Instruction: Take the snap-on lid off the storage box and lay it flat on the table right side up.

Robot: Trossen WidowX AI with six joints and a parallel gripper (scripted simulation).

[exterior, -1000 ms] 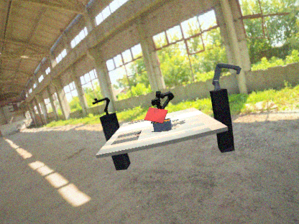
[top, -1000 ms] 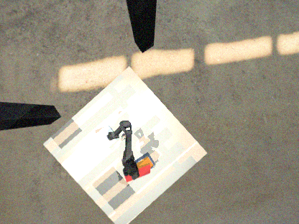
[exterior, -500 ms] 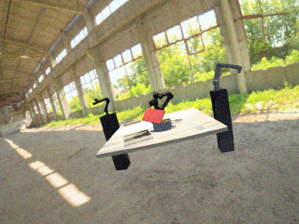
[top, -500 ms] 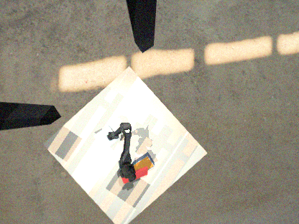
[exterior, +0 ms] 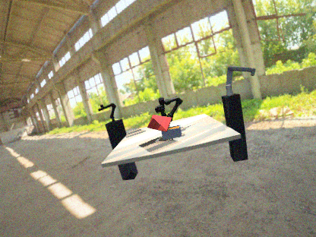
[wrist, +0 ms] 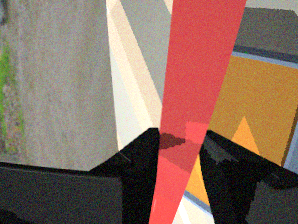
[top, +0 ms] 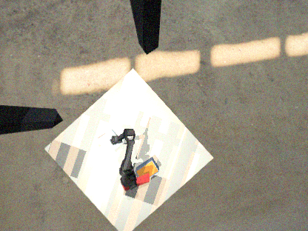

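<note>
Right now my gripper tip is 5 cm short of the red lid, 5 cm above it and 4 cm to the left of it. From my gripper tip the other things lie so: storage box: 19 cm below, 7 cm to the left, 5 cm ahead.
</note>
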